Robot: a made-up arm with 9 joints.
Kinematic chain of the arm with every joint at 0, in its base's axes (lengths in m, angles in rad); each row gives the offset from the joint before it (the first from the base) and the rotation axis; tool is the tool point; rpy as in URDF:
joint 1: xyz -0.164 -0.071 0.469 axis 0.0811 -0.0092 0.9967
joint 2: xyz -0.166 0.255 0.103 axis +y
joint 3: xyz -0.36 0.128 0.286 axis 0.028 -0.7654 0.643
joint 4: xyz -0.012 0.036 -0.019 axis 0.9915 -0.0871 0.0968
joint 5: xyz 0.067 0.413 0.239 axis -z
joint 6: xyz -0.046 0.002 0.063 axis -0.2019 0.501 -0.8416
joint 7: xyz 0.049 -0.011 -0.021 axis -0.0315 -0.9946 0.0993
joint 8: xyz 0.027 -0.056 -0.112 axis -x
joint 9: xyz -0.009 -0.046 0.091 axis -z
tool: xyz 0.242 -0.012 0.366 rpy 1.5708 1.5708 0
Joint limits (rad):
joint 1: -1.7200..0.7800
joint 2: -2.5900..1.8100
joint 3: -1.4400..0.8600
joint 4: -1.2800..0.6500
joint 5: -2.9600..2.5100
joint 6: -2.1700..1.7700
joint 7: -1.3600..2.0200
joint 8: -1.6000..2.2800
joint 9: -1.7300..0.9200
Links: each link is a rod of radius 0.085 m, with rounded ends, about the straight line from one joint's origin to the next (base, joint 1, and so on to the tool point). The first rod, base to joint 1, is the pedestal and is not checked.
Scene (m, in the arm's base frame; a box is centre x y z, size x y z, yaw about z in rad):
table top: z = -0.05
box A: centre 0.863 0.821 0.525 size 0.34 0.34 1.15 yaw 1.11
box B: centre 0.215 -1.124 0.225 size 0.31 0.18 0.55 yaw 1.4
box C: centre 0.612 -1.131 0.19 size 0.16 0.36 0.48 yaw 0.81
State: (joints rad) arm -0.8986 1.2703 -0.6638 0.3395 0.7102 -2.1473 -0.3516 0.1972 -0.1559
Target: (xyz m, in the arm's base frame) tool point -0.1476 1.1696 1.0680
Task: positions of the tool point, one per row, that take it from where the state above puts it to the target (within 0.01 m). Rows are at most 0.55 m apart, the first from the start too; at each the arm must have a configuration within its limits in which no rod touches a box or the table.
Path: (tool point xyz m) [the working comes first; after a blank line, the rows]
Joints at the target: 0.2047 0.8814 -0.5631 -0.2343 0.6720 -2.1700 -0.3151 0.4935 -0.3528
Straight joint move there: touches box A.

1: 0.8853 0.1007 1.1085
2: 0.6143 0.4676 1.3580
3: 0.5099 0.7679 1.2516
4: 0.2450 1.0289 1.1511
5: -0.1476 1.1696 1.0680

